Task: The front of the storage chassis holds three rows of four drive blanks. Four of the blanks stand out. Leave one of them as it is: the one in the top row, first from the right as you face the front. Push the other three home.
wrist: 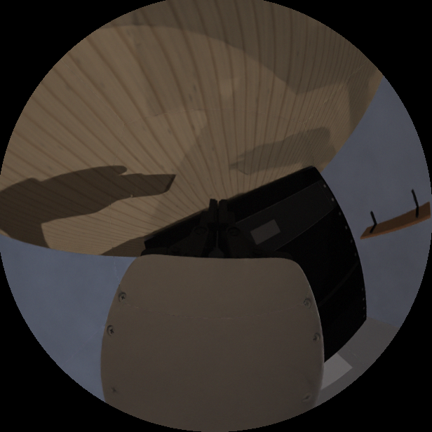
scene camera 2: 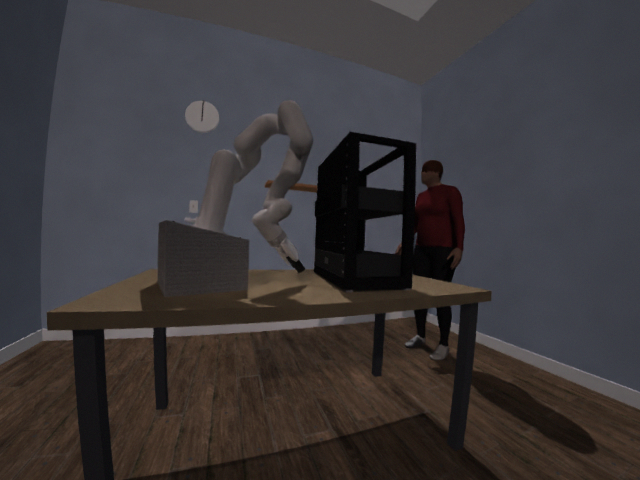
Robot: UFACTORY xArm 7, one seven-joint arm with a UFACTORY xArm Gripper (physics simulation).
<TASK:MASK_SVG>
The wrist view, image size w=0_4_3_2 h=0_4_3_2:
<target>my gripper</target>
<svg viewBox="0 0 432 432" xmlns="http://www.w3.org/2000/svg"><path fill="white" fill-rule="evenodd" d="M210 198L208 211L201 211L199 225L191 229L189 236L170 245L169 248L159 247L142 250L140 256L131 262L125 274L123 274L112 299L102 336L100 377L105 403L145 421L189 431L240 431L290 419L316 407L323 379L323 334L313 292L304 271L302 271L297 262L292 260L292 256L288 252L264 250L256 243L245 238L242 229L236 226L234 211L227 211L227 199L219 200L217 248L224 252L224 258L209 257L213 248L216 248L217 200Z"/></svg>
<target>black rack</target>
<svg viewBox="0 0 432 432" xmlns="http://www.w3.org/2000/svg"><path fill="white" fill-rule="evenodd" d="M201 216L161 234L152 234L144 238L145 249L169 248L170 245L189 236L191 229L199 225ZM217 208L216 248L213 248L209 257L224 258L224 252L217 248L219 208ZM309 166L301 173L292 175L228 203L227 211L234 211L236 226L242 229L245 238L256 243L264 250L288 252L292 256L292 260L297 262L302 271L304 271L313 292L320 317L325 362L354 335L365 321L365 285L356 244L342 209L316 167Z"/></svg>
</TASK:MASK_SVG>
